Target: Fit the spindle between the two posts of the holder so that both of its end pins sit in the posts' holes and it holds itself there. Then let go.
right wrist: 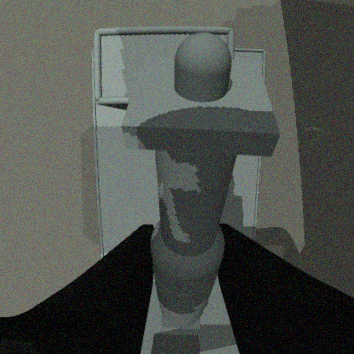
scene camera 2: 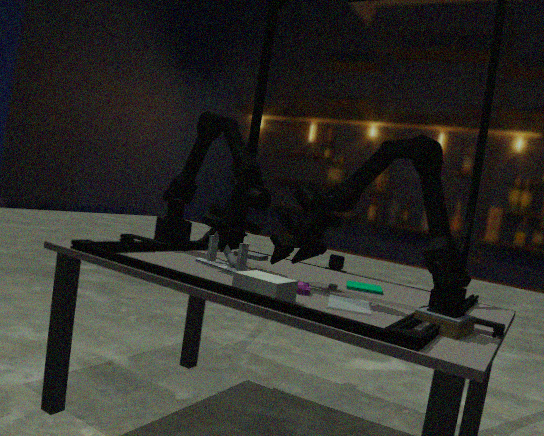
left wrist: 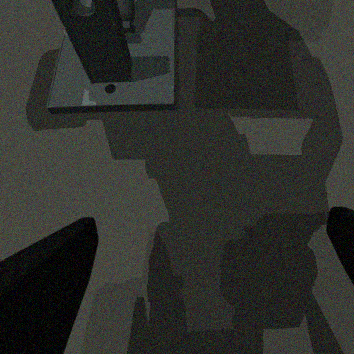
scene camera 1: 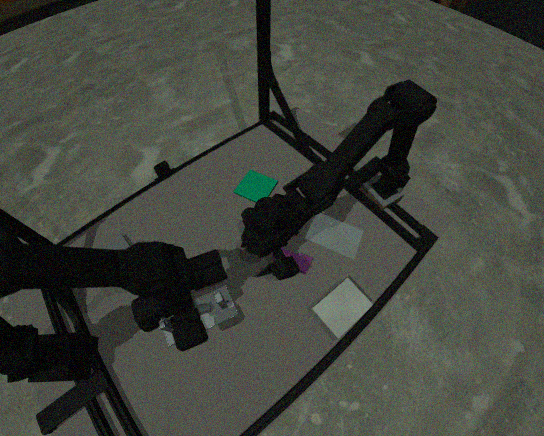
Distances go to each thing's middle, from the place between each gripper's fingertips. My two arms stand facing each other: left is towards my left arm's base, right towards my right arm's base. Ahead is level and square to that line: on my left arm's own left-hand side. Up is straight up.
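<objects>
The holder base (scene camera 1: 218,315) is 18 cm to the right of my left hand, 4 cm ahead of it and 5 cm below it. White block (scene camera 1: 339,237), from the same left hand: 25 cm to the left, 4 cm ahead, 5 cm below.
Relative to the holder base, my right hand is 20 mm to the right of it, 10 mm short of it and 40 mm above it. The white block is 40 mm below my right hand and 450 mm to the left of it.
</objects>
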